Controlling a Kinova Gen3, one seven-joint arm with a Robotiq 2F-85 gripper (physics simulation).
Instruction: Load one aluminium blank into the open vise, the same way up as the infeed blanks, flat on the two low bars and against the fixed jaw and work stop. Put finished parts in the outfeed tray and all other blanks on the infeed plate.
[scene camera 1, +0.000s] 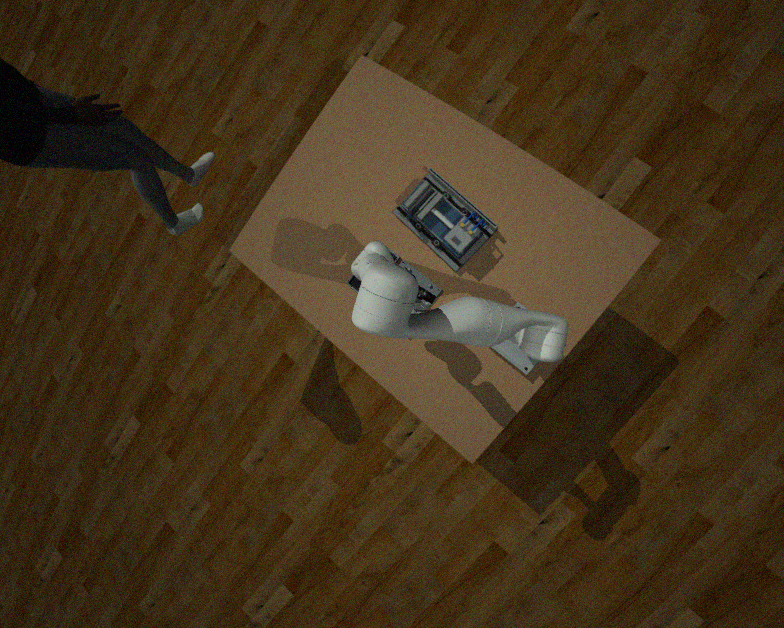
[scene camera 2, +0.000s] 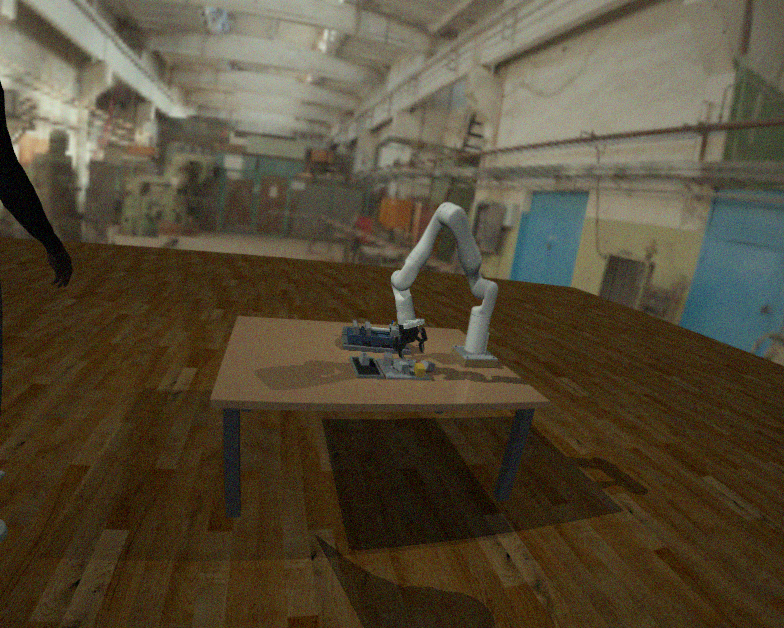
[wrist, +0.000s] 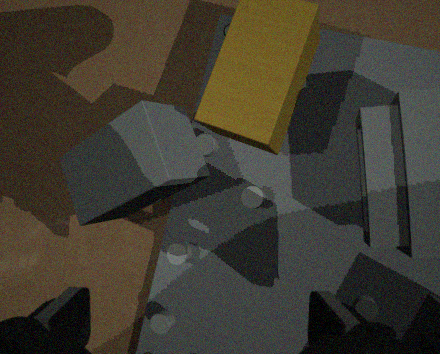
Labels:
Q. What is my gripper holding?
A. Nothing.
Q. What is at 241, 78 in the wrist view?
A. A brass blank.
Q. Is my gripper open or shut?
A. Open.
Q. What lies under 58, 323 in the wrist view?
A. My gripper.

